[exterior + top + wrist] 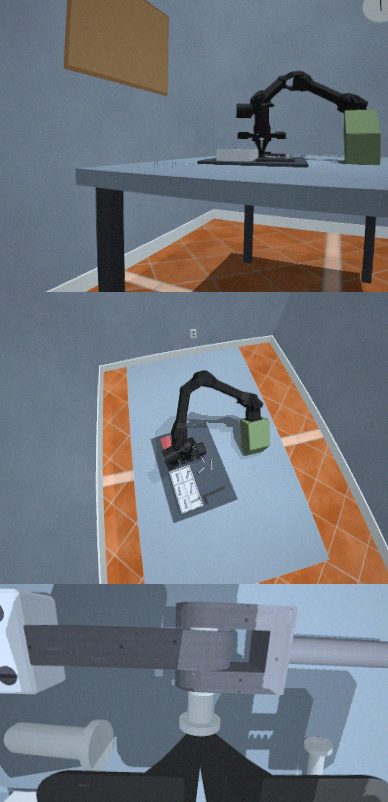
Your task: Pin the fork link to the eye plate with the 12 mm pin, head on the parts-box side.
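Now: hand 50 mm to the left of the eye plate, 30 mm above it and 20 mm short of it. Also, from my hand: thick headed pin 70 mm ahead, 30 mm below, 10 mm to the left; dark mat 50 mm to the left, 40 mm below; thin headed pin 70 mm behind, 30 mm to the left, 30 mm below.
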